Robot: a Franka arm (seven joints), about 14 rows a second.
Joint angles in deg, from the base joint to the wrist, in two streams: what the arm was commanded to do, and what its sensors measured. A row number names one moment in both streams.
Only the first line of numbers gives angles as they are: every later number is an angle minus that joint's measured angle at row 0.
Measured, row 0:
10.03 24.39 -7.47 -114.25 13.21 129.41 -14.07
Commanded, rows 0 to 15:
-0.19 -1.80 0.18 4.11 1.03 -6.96 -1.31
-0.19 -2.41 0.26 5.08 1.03 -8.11 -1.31
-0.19 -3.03 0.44 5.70 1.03 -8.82 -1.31
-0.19 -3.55 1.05 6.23 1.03 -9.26 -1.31
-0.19 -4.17 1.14 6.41 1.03 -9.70 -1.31
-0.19 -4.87 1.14 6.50 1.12 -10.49 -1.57
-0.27 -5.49 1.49 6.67 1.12 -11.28 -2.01
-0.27 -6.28 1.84 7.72 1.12 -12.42 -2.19
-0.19 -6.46 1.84 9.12 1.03 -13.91 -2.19
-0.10 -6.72 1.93 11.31 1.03 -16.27 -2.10
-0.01 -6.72 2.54 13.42 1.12 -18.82 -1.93
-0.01 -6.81 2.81 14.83 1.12 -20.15 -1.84
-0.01 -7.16 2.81 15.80 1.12 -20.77 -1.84
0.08 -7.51 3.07 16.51 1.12 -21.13 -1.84
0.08 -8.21 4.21 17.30 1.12 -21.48 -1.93
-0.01 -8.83 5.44 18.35 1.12 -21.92 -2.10
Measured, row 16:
0.18 -7.70 3.56 16.33 0.09 -20.03 -1.01
